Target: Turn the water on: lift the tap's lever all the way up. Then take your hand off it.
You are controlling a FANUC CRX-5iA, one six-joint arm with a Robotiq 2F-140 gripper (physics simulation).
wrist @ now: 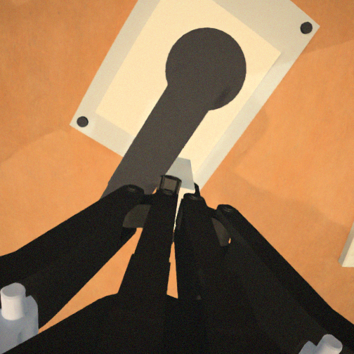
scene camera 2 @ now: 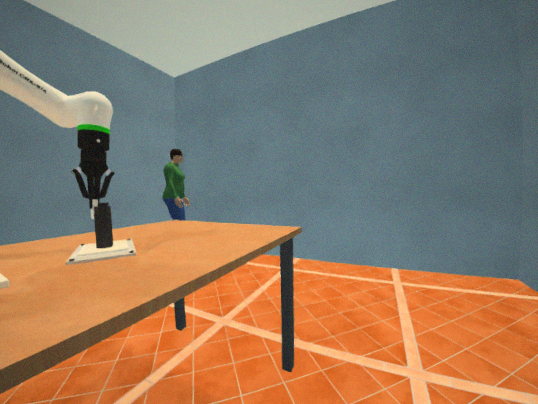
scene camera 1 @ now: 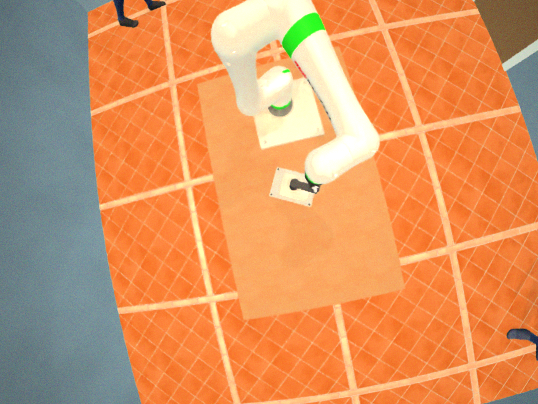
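Pixels of known places: arm's base, origin of its link: (scene camera 1: 280,105).
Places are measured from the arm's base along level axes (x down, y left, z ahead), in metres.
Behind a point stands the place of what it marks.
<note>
The tap (scene camera 1: 294,184) @[z 0.491, x -0.140, y -0.050 m] (scene camera 2: 103,225) @[z 0.472, x -0.072, y -0.068 m] (wrist: 206,65) is a dark grey post with a round head, upright on a pale base plate (scene camera 1: 276,192) @[z 0.490, x 0.007, y -0.146 m] (scene camera 2: 85,248) (wrist: 96,95). Its straight dark lever (scene camera 1: 303,186) @[z 0.511, x -0.141, y -0.011 m] (wrist: 155,135) runs out from the head past the plate's edge; how far it is tilted is hard to tell. My gripper (scene camera 1: 316,189) @[z 0.493, x -0.088, y 0.032 m] (scene camera 2: 94,210) @[z 0.493, x -0.088, y 0.032 m] (wrist: 176,172) is shut and empty, pointing down. Its pale tips are beside the lever's outer part, a little below the tap's top in scene camera 2. A finger hides the lever's end in the wrist view; contact cannot be told.
The tap's plate lies on a wooden table (scene camera 1: 320,260) @[z 0.911, x 0.015, y -0.003 m] (scene camera 2: 200,245) @[z 0.670, x 0.015, y -0.288 m]. The robot's own pale mounting plate (scene camera 1: 270,137) @[z 0.176, x 0.000, y -0.102 m] (scene camera 2: 2,281) @[z 0.218, x 0.001, y -0.171 m] (wrist: 348,250) is nearby. A person in green (scene camera 2: 174,182) stands behind the table in scene camera 2.
</note>
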